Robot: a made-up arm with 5 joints.
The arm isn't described. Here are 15 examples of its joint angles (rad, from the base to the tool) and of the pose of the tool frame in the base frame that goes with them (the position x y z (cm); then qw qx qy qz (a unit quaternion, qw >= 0)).
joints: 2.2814 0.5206 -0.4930 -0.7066 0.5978
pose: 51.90 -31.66 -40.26 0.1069 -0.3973 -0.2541 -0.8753
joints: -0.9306 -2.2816 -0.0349 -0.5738 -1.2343
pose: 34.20 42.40 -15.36 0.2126 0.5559 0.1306 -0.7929
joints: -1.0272 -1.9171 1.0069 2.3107 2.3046
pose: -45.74 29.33 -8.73 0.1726 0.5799 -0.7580 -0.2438
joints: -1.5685 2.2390 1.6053 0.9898 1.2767
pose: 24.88 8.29 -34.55 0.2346 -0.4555 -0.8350 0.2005
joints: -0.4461 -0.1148 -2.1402 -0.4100 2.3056
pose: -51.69 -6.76 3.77 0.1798 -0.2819 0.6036 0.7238
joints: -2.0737 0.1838 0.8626 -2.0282 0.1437
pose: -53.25 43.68 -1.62 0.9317 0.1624 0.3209 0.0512
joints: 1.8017 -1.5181 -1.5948 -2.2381 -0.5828
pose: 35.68 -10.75 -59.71 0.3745 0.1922 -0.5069 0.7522
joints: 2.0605 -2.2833 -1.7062 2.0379 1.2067
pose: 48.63 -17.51 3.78 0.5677 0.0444 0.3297 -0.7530
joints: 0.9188 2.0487 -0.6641 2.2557 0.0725
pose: -62.23 -50.70 -18.72 0.8915 -0.2691 0.1326 0.3394
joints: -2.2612 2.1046 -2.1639 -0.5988 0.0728
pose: -23.55 52.66 3.92 0.4460 0.8239 -0.3420 0.0731
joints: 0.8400 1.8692 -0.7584 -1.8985 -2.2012
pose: 5.26 24.97 -29.32 0.4118 0.4613 0.4880 -0.6160
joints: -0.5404 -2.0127 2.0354 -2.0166 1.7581
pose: -34.35 30.88 3.94 0.8183 0.2482 0.0201 -0.5180
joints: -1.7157 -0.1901 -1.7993 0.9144 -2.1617
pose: -36.07 56.32 38.86 0.3755 0.8658 -0.0875 0.3189
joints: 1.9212 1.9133 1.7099 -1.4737 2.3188
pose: 21.46 -10.36 -8.78 0.8714 -0.1669 -0.2524 -0.3861
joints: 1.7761 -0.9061 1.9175 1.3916 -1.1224
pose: 52.11 -48.95 -71.59 0.8641 -0.2163 -0.3315 -0.3110
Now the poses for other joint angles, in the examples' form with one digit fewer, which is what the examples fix.
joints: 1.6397 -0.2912 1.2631 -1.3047 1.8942
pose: 25.7 -48.7 -15.6 0.103 0.291 -0.166 0.937
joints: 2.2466 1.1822 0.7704 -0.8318 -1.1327
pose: 61.9 30.8 4.6 0.221 0.507 0.569 -0.609
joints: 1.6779 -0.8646 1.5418 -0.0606 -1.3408
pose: -19.6 -81.3 -28.3 0.668 -0.696 0.203 -0.165
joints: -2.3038 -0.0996 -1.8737 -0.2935 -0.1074
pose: 60.1 47.9 6.3 0.334 0.205 -0.769 -0.505
